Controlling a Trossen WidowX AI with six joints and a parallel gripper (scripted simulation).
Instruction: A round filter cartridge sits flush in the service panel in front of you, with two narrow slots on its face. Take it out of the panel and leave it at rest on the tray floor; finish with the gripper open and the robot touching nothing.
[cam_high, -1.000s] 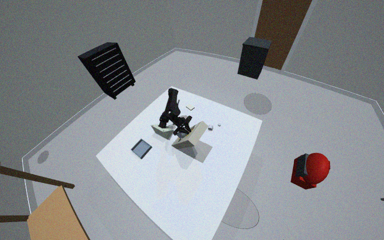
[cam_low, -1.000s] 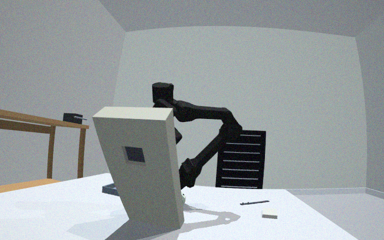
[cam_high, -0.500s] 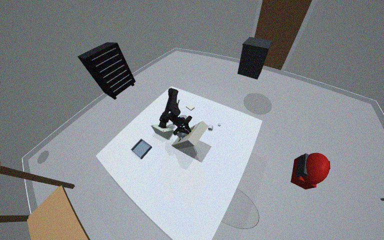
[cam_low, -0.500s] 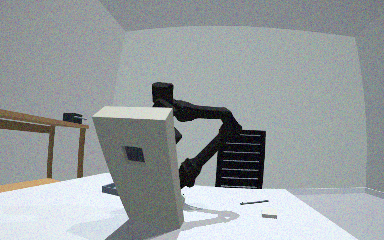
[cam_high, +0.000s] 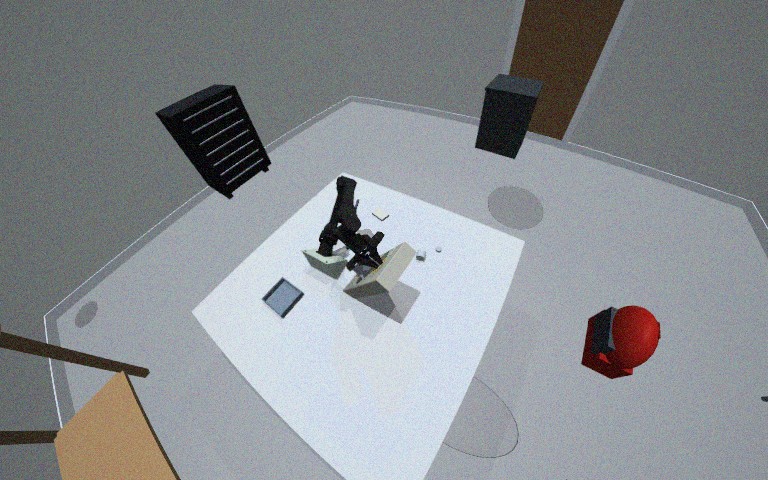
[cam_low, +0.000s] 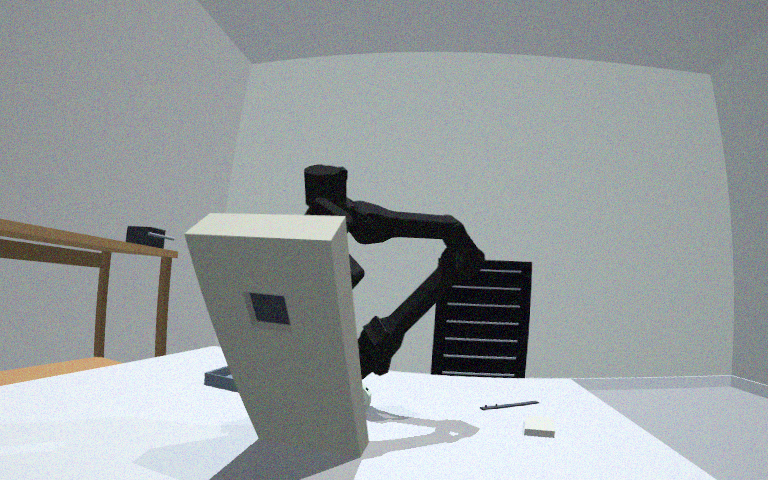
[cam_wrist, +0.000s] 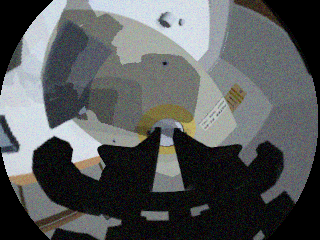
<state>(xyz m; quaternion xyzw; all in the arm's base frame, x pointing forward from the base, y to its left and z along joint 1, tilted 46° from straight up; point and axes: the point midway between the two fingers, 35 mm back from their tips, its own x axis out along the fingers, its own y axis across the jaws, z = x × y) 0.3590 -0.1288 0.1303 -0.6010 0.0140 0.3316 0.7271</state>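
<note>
Right now the round filter cartridge is 10 mm below my gripper tip and 10 mm ahead of it. Round my gripper tip: grey tray 420 mm behind, 290 mm to the right, 260 mm below; small pale block 420 mm to the left, 330 mm behind, 260 mm below.
</note>
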